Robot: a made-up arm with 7 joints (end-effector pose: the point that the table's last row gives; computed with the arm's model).
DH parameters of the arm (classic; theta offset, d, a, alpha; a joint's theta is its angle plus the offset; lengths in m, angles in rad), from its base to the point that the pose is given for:
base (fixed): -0.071 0 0 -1.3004
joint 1: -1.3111 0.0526 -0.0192 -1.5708
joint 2: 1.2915 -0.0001 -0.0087 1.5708
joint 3: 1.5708 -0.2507 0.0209 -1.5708
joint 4: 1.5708 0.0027 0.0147 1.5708
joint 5: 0 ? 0 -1.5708
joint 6: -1.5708 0 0.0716 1.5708
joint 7: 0 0 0 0
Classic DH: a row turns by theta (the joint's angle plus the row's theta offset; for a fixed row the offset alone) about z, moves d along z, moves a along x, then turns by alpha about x.
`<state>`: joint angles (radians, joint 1 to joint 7).
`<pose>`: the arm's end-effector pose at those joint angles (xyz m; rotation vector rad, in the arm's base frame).
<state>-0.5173 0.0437 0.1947 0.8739 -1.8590 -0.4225 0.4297</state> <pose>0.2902 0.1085 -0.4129 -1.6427 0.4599 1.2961</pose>
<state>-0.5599 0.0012 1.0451 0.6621 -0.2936 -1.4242 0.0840</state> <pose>0.2203 0.2346 -0.2999 -0.0360 -1.0271 1.2393</pose>
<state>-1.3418 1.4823 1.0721 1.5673 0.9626 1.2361 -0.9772</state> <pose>0.1646 0.5056 -0.0058 -0.8254 0.8602 0.4601</pose>
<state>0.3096 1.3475 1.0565 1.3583 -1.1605 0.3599 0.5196</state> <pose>-0.0462 0.5677 -0.0676 -0.3667 0.3604 2.0447</pose>
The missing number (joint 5, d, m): 0.1971
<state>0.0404 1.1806 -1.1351 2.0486 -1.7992 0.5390 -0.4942</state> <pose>-0.1059 0.5302 -0.0766 0.1809 1.3520 1.4700</pose>
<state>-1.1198 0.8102 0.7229 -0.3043 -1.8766 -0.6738 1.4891</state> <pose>0.1959 0.2994 0.1679 -2.2972 -0.5434 0.2694</pose>
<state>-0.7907 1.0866 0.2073 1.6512 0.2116 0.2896 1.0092</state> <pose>0.1906 0.4905 -0.2085 1.1850 0.8877 1.7646</pose>
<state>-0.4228 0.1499 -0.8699 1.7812 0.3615 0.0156 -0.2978</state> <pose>0.0687 0.1714 -0.5006 1.0592 1.6834 -0.9875</pose>
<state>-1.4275 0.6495 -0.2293 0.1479 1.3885 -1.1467 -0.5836</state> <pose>0.3886 0.0063 0.0909 2.7237 -0.9773 -0.7216</pose>
